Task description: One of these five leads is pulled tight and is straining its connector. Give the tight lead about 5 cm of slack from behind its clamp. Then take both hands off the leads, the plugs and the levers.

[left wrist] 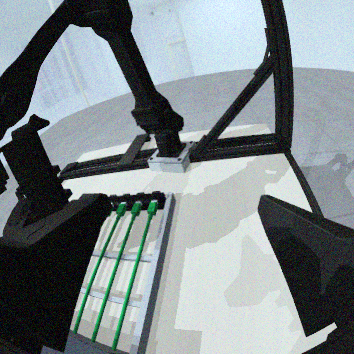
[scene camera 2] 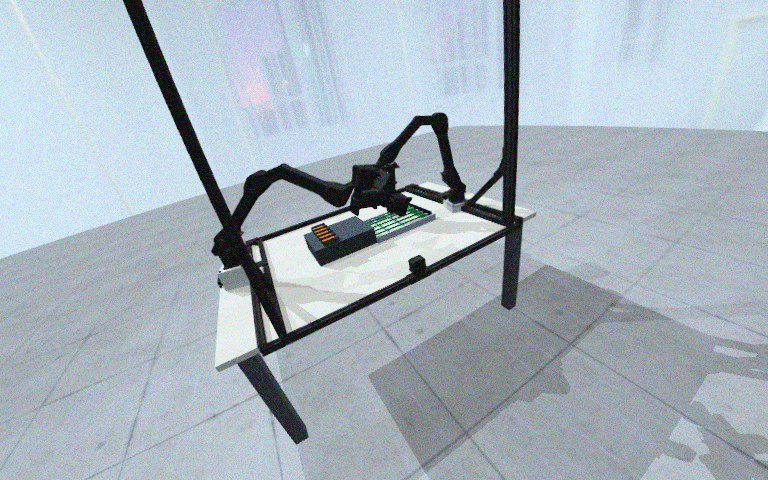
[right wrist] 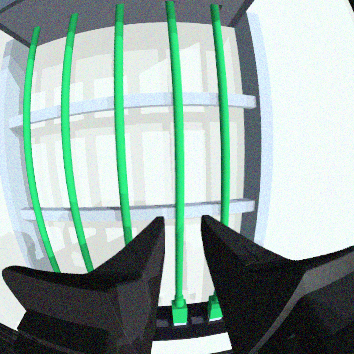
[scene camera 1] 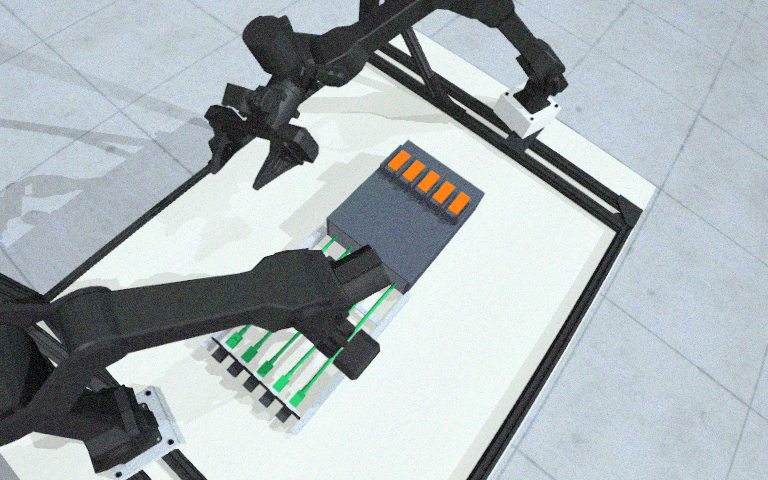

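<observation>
Five green leads run from the slate clamp box to green plugs in a black socket strip. The fourth lead from the left looks nearly straight in the right wrist view; the leftmost lead bows. I cannot tell which is tight. Five orange levers lie flat on the box. My right gripper stands partly open above the leads; the fourth lead passes beneath the gap between its fingertips, ungripped. My left gripper is wide open and empty, beside the box.
A pale frame with cross bars lies under the leads. My right arm crosses over the leads and hides part of them in scene camera 1. Black rails edge the white table. A small black block sits on one rail.
</observation>
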